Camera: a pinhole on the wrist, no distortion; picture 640 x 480 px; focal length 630.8 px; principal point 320.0 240.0 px. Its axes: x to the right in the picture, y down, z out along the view. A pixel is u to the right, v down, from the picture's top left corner.
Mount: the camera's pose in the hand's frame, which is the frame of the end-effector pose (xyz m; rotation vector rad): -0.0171 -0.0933 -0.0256 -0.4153 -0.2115 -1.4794
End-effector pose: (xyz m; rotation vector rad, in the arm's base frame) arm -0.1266 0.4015 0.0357 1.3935 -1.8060 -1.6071
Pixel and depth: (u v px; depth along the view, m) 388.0 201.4 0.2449
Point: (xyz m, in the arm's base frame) -0.2805 0.5212 -0.0449
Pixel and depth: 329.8 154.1 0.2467
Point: -0.2767 0.5328 -0.0183
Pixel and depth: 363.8 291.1 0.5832
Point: -0.6176 0.5901 -0.0590
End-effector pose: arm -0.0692 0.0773 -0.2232 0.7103 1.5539 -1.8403
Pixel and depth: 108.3 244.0 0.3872
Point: 0.0503 -0.2185 -0.3081
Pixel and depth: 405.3 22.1 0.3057
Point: -0.0278 -0.1915 -0.1061
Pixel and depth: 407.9 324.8 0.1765
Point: -0.1235 -0.0604 -0.1918
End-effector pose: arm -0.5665 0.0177 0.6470 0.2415 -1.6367 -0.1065
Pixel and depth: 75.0 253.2 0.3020
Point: -0.7818 0.1296 0.6716
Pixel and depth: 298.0 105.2 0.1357
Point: -0.6609 -0.0186 0.6010
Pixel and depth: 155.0 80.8 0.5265
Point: -0.9989 0.2376 0.5647
